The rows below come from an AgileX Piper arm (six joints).
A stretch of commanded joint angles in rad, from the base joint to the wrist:
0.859 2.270 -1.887 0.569 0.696 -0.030
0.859 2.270 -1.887 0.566 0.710 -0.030
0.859 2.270 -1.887 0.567 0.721 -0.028
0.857 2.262 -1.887 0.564 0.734 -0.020
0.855 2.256 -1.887 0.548 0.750 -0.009
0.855 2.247 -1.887 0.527 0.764 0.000
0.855 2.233 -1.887 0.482 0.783 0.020
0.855 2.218 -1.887 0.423 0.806 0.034
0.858 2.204 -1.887 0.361 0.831 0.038
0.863 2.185 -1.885 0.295 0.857 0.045
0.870 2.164 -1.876 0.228 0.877 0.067
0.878 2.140 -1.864 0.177 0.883 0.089
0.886 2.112 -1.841 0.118 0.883 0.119
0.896 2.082 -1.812 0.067 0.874 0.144
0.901 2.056 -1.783 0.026 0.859 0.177
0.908 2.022 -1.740 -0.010 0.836 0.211
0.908 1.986 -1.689 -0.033 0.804 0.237
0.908 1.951 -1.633 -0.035 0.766 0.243
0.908 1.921 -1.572 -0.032 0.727 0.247
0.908 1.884 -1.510 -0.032 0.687 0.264
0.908 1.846 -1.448 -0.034 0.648 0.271
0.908 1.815 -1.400 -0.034 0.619 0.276
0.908 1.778 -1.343 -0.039 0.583 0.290
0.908 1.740 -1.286 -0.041 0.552 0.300
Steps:
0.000 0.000 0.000 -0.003 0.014 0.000
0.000 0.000 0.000 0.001 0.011 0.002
-0.002 -0.008 0.000 -0.003 0.013 0.008
-0.002 -0.006 0.000 -0.016 0.016 0.011
0.000 -0.009 0.000 -0.021 0.014 0.009
0.000 -0.014 0.000 -0.045 0.019 0.020
0.000 -0.015 0.000 -0.059 0.023 0.014
0.003 -0.014 0.000 -0.062 0.025 0.004
0.005 -0.019 0.002 -0.066 0.026 0.007
0.007 -0.021 0.009 -0.067 0.020 0.022
0.008 -0.024 0.012 -0.051 0.006 0.022
0.008 -0.028 0.023 -0.059 0.000 0.030
0.010 -0.030 0.029 -0.051 -0.009 0.025
0.005 -0.026 0.029 -0.041 -0.015 0.033
0.007 -0.034 0.043 -0.036 -0.023 0.034
0.000 -0.036 0.051 -0.023 -0.032 0.026
0.000 -0.035 0.056 -0.002 -0.038 0.006
0.000 -0.030 0.061 0.003 -0.039 0.004
0.000 -0.037 0.062 0.000 -0.040 0.017
0.000 -0.038 0.062 -0.002 -0.039 0.007
0.000 -0.031 0.048 0.000 -0.029 0.005
0.000 -0.037 0.057 -0.005 -0.036 0.014
0.000 -0.038 0.057 -0.002 -0.031 0.010

